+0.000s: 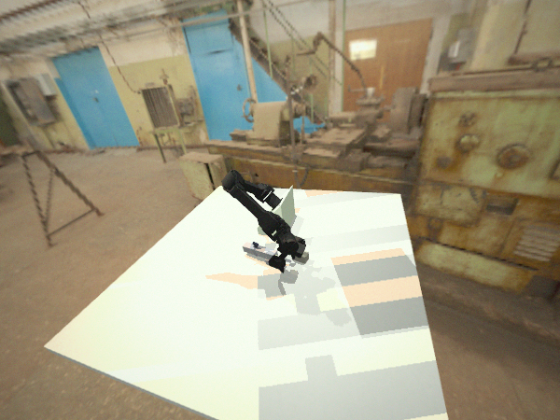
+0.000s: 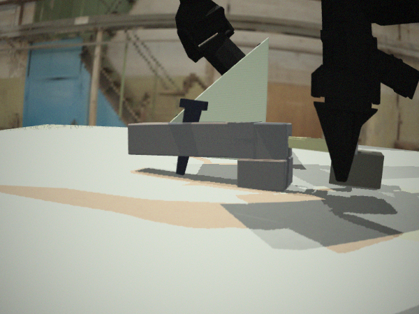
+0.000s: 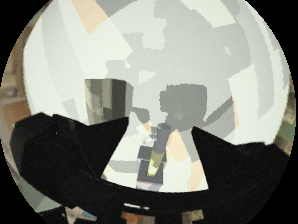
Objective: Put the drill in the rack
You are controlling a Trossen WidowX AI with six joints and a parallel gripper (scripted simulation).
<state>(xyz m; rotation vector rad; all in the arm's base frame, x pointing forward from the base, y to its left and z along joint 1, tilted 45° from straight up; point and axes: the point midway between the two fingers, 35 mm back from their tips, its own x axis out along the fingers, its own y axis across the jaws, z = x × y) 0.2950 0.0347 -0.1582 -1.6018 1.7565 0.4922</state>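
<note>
The drill lies 50 mm to the right of my gripper tip, 30 mm above it and 10 mm behind it. From my gripper tip the other things lie so: grey housing bar: 140 mm to the right, 40 mm behind, 10 mm above; key: 170 mm to the right, 50 mm behind, 30 mm above; grey-brown block: 70 mm behind, 40 mm to the left.
</note>
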